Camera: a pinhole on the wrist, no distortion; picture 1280 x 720 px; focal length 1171.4 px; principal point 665.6 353.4 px. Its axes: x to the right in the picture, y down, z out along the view. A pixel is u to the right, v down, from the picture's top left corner.
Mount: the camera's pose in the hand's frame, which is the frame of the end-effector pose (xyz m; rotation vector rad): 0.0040 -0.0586 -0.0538 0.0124 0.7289 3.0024
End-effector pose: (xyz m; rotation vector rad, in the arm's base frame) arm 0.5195 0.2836 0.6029 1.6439 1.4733 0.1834
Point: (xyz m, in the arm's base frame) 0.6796 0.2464 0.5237
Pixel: 486 332
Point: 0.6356 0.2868 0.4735
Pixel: 180 578
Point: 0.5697 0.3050 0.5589
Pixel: 237 200
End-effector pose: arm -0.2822 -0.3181 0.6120 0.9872 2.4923 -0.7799
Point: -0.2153 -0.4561 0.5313
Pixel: 1137 657
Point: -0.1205 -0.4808 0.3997
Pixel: 989 434
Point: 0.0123 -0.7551 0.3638
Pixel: outside the picture
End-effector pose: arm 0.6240 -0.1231 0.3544 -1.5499 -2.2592 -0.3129
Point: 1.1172 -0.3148 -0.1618
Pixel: outside the picture
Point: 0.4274 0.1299 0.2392
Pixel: outside the picture
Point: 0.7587 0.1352 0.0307
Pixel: 622 205
